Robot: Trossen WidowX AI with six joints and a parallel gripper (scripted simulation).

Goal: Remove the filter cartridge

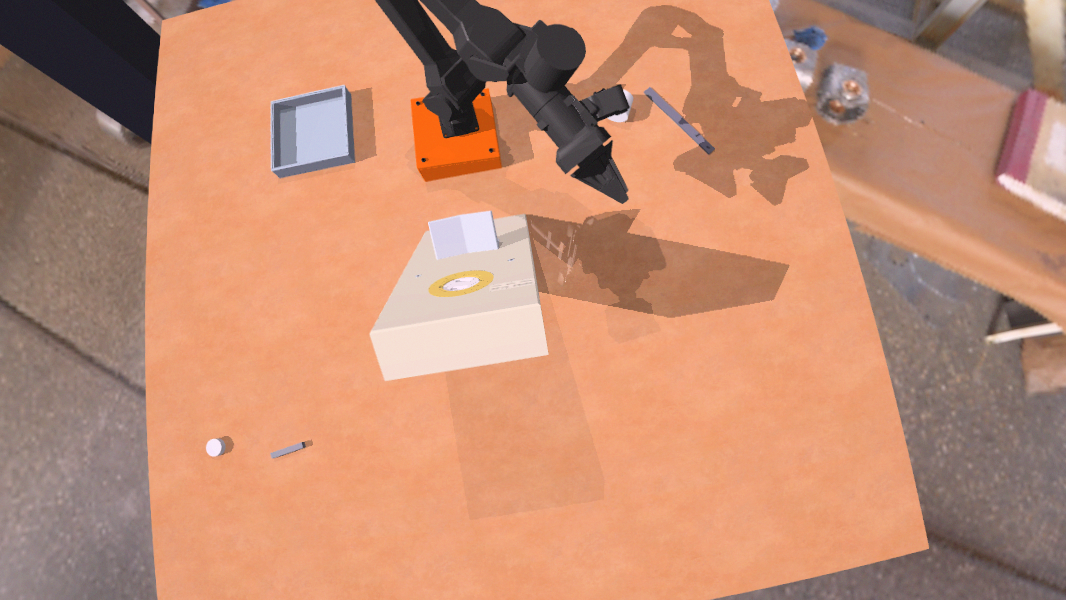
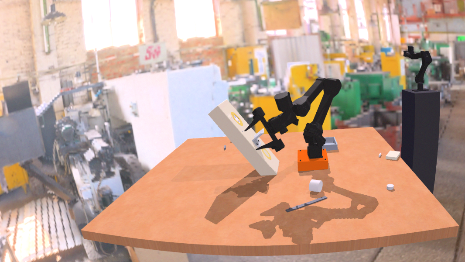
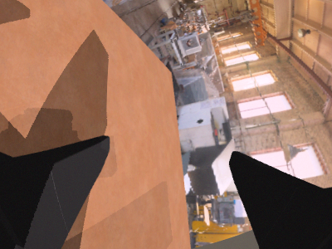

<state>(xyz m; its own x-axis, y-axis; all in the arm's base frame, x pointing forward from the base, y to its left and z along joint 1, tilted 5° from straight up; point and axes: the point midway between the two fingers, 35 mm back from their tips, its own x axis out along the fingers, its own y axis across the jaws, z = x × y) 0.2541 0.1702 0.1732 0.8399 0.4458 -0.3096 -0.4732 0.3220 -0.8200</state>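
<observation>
Now: gripper tip 8 cm short of the white round filter cartridge, 23 cm to the left of it and 3 cm below it. The rest, counted from my gripper tip: cream service panel (4 cm ahead, 23 cm to the right, 4 cm below); white bracket (2 cm behind, 22 cm to the right, 6 cm below); grey tray (37 cm behind, 47 cm to the right, 19 cm below).
</observation>
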